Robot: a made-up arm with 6 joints. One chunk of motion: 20 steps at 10 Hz.
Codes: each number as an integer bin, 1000 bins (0 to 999) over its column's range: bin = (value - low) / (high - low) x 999, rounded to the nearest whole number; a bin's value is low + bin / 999 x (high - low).
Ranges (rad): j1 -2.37..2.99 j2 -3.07..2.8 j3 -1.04..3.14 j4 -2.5..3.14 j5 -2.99..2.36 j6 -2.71..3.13
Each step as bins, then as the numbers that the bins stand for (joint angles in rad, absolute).
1 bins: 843 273 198 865 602 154
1 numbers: 2.1530 -1.4659 -0.2115 2.3835 0.2339 -1.8097
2 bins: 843 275 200 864 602 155
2 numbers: 2.1530 -1.4541 -0.2032 2.3778 0.2339 -1.8039
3 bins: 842 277 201 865 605 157
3 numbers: 2.1476 -1.4424 -0.1990 2.3835 0.2500 -1.7922
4 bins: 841 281 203 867 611 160
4 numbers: 2.1423 -1.4189 -0.1906 2.3948 0.2821 -1.7747
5 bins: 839 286 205 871 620 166
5 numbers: 2.1315 -1.3895 -0.1822 2.4174 0.3303 -1.7396
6 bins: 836 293 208 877 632 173
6 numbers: 2.1154 -1.3484 -0.1697 2.4512 0.3946 -1.6987
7 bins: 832 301 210 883 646 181
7 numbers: 2.0940 -1.3014 -0.1613 2.4851 0.4696 -1.6519
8 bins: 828 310 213 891 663 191
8 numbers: 2.0725 -1.2485 -0.1488 2.5303 0.5606 -1.5934
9 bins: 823 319 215 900 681 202
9 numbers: 2.0457 -1.1956 -0.1404 2.5811 0.6570 -1.5291
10 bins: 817 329 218 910 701 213
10 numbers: 2.0135 -1.1368 -0.1278 2.6375 0.7641 -1.4648
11 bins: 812 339 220 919 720 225
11 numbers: 1.9867 -1.0781 -0.1195 2.6883 0.8659 -1.3947
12 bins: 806 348 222 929 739 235
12 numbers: 1.9545 -1.0252 -0.1111 2.7448 0.9676 -1.3362
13 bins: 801 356 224 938 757 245
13 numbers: 1.9277 -0.9782 -0.1027 2.7956 1.0640 -1.2778
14 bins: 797 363 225 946 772 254
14 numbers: 1.9062 -0.9371 -0.0986 2.8408 1.1443 -1.2252
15 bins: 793 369 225 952 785 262
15 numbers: 1.8847 -0.9018 -0.0986 2.8747 1.2140 -1.1784
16 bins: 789 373 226 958 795 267
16 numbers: 1.8633 -0.8783 -0.0944 2.9085 1.2675 -1.1492
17 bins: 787 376 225 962 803 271
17 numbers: 1.8525 -0.8607 -0.0986 2.9311 1.3104 -1.1258
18 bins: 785 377 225 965 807 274
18 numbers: 1.8418 -0.8548 -0.0986 2.9480 1.3318 -1.1082
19 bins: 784 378 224 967 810 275
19 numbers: 1.8364 -0.8489 -0.1027 2.9593 1.3478 -1.1024
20 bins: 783 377 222 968 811 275
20 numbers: 1.8311 -0.8548 -0.1111 2.9650 1.3532 -1.1024
